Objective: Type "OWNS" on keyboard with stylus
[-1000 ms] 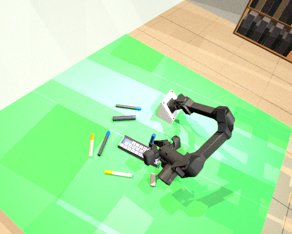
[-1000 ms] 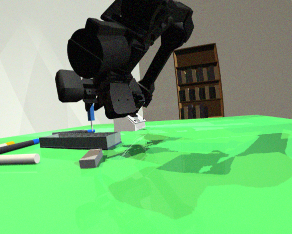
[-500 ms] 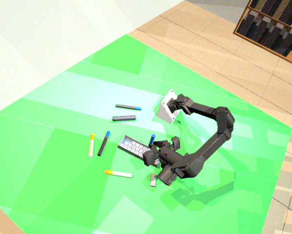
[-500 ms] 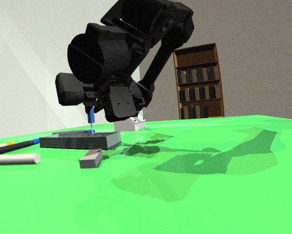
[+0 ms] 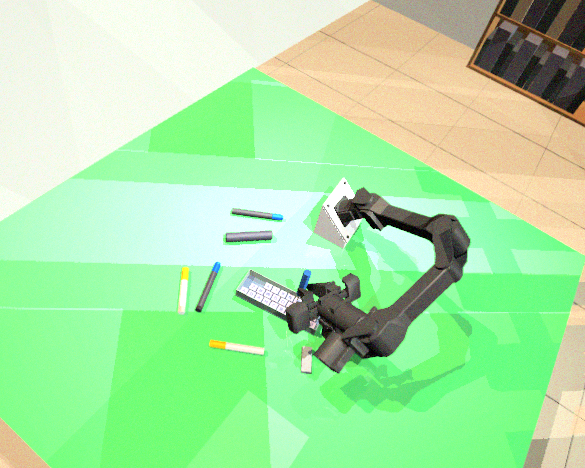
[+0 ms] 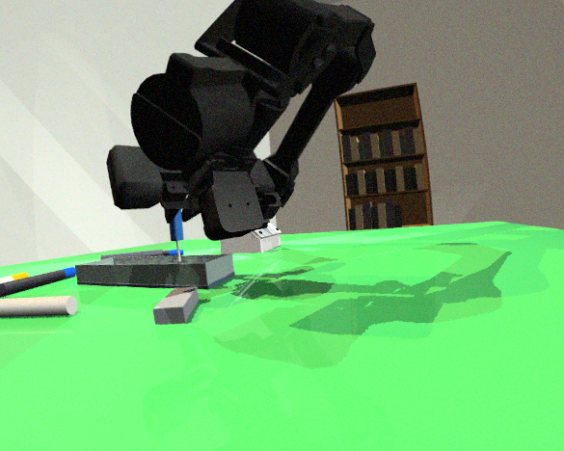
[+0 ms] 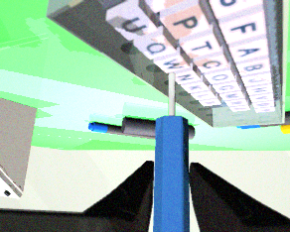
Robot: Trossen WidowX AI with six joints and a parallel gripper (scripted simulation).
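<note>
The grey block is 11 cm ahead of my gripper tip, 10 cm to the left of it and 7 cm below it. The rest, counted from my gripper tip: grey stylus tip 5 cm below; then blue stylus 1 cm below.
</note>
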